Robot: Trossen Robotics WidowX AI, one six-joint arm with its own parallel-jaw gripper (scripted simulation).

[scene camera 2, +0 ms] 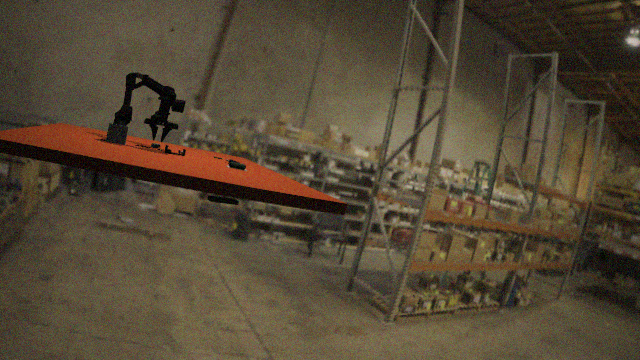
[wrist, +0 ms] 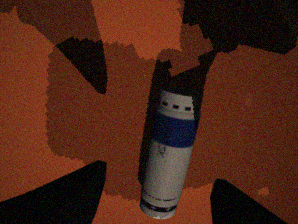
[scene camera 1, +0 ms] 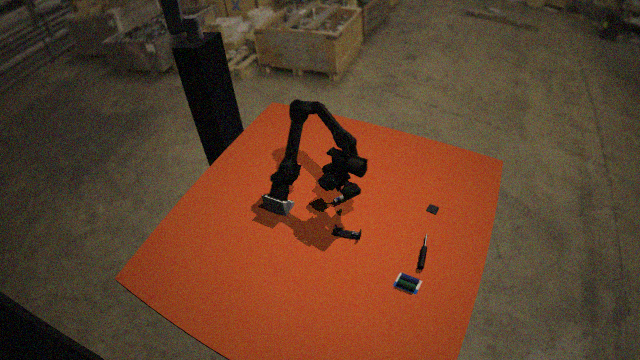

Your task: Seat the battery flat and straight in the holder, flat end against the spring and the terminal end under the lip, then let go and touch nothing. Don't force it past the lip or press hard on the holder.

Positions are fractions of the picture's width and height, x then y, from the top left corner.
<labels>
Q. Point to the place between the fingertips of my gripper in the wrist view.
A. At 0.54,0.81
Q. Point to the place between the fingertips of my gripper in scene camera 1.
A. At 0.53,0.54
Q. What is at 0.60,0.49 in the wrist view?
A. A battery.
</labels>
